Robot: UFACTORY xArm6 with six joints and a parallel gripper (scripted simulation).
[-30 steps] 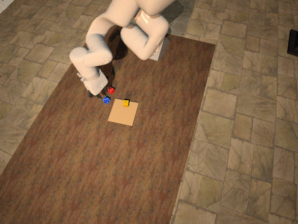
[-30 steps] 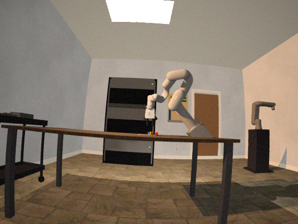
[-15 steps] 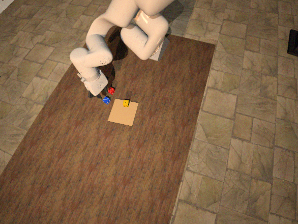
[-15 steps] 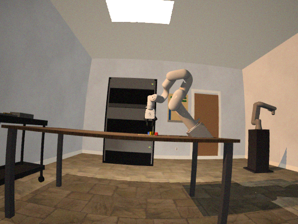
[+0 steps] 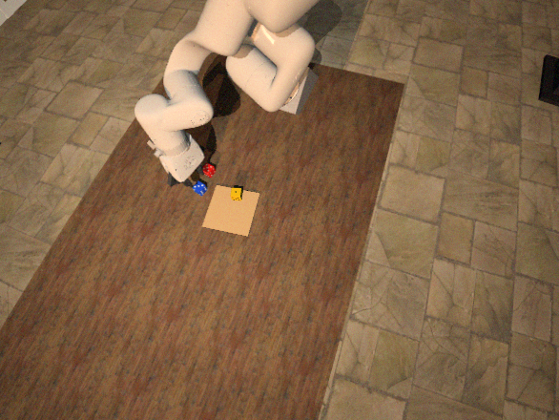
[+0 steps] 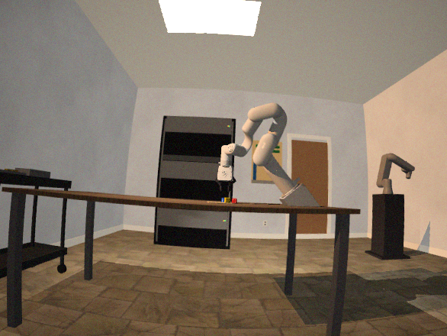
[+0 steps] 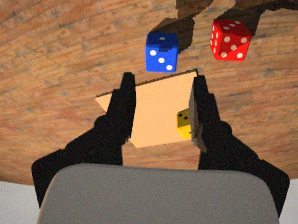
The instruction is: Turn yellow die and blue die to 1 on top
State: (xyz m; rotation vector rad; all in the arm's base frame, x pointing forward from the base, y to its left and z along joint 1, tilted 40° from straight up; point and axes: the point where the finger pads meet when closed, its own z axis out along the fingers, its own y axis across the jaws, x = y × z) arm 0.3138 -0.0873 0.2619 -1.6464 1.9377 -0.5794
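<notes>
The blue die is 7 cm below my hand. Round my hand: yellow die 3 cm behind, 12 cm to the left, 7 cm below; then red die 6 cm behind, 1 cm to the right, 7 cm below; then tan mat 2 cm ahead, 12 cm to the left, 9 cm below.
</notes>
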